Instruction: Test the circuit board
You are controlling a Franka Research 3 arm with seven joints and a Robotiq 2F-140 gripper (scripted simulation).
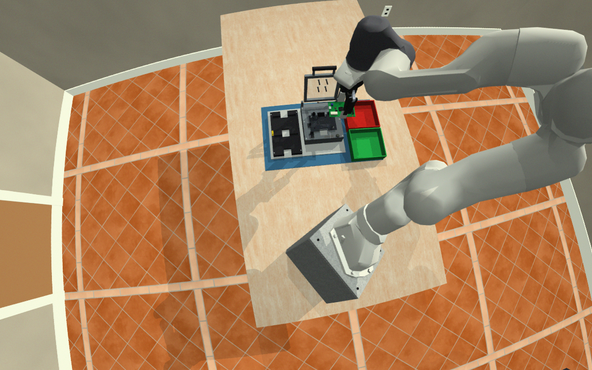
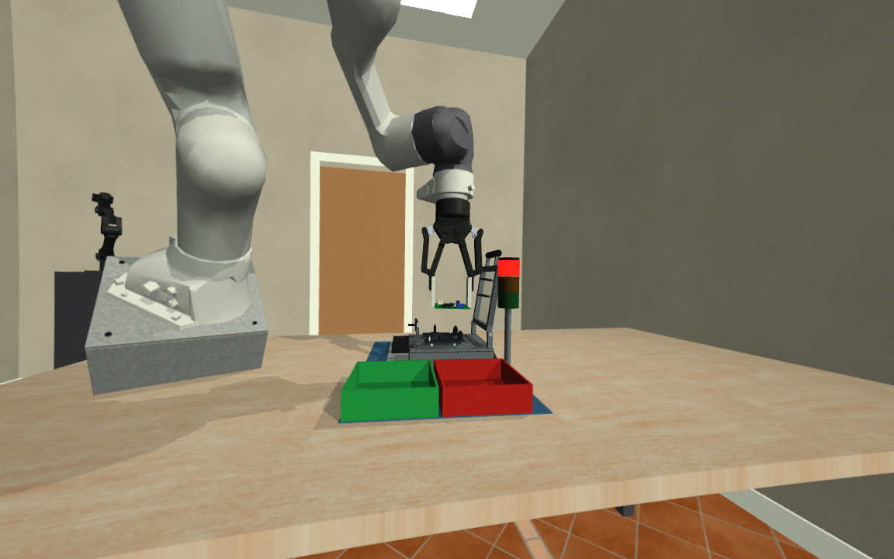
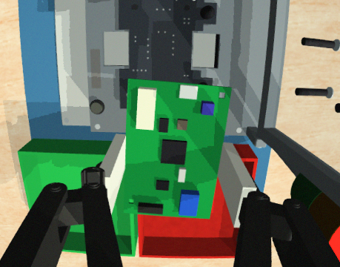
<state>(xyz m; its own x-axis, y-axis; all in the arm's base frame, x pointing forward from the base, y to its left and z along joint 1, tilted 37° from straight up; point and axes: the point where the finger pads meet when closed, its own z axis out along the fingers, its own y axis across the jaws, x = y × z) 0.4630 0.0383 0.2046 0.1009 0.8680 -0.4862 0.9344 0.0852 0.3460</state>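
Right now my hand is 16 cm above the red bin, 13 cm to the left of it and 3 cm short of it. Round my hand: tester plate (11 cm below, 8 cm to the left); green circuit board (2 cm below); tester lid (10 cm ahead, 7 cm to the left, 1 cm above).
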